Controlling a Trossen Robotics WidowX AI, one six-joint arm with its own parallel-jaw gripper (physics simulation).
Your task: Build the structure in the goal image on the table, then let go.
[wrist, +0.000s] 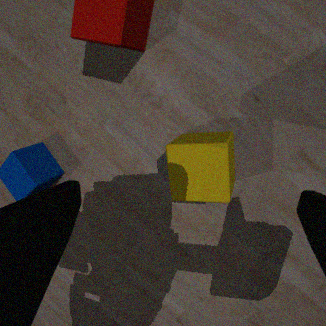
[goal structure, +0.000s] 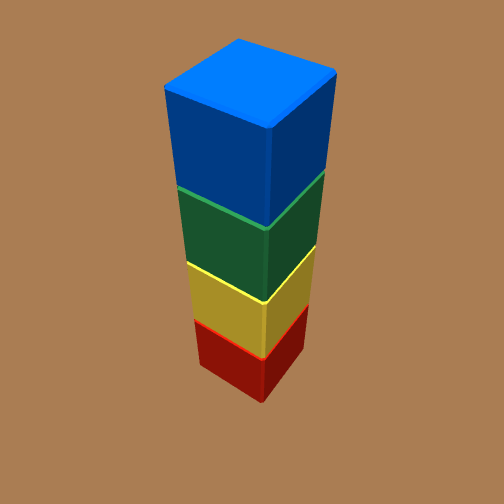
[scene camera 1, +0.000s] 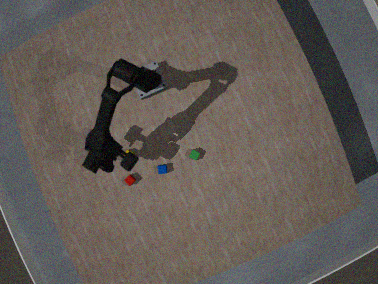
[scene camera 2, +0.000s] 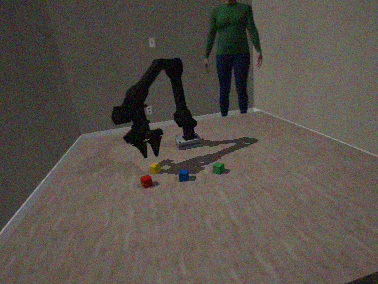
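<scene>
A yellow cube (scene camera 1: 127,151) (scene camera 2: 155,168) (wrist: 200,171) sits on the wood-grain surface, mostly hidden by the arm in scene camera 1. A red cube (scene camera 1: 130,180) (scene camera 2: 146,181) (wrist: 100,20) is cut off at the wrist view's top edge. A blue cube (scene camera 1: 162,169) (scene camera 2: 184,175) (wrist: 31,170) sits between the red cube and a green cube (scene camera 1: 194,154) (scene camera 2: 218,168). The green cube does not show in the wrist view. All four cubes stand apart. My gripper (scene camera 2: 151,155) (wrist: 191,196) is open and empty, above the surface close to the yellow cube, which appears between the fingertips in the wrist view.
The arm's grey base plate (scene camera 1: 153,92) (scene camera 2: 189,143) stands behind the cubes. The arm's dark shadow falls on the surface beside the yellow cube. A person in a green top (scene camera 2: 233,30) and blue trousers stands by the far wall.
</scene>
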